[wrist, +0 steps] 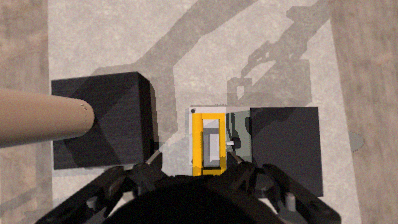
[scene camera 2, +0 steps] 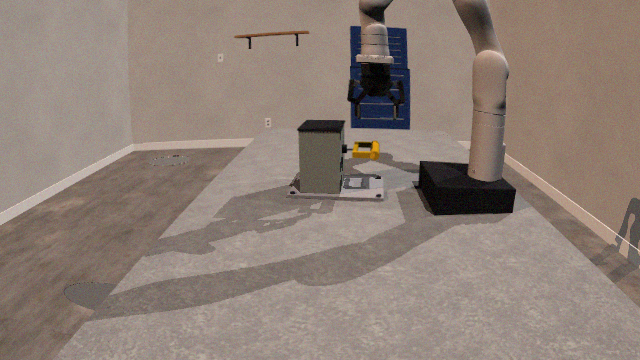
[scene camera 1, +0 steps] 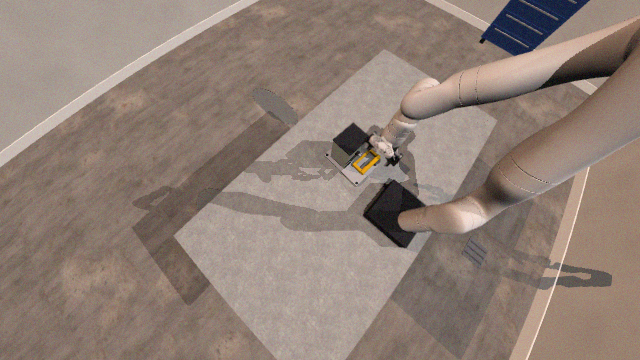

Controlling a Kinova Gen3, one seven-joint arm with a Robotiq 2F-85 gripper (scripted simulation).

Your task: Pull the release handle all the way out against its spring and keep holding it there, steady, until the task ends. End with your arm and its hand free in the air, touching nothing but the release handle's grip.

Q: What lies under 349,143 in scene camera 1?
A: A grey housing box.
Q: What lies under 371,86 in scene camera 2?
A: My gripper.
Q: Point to a pale base plate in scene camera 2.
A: At 354,187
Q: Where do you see a grey housing box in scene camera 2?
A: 321,154
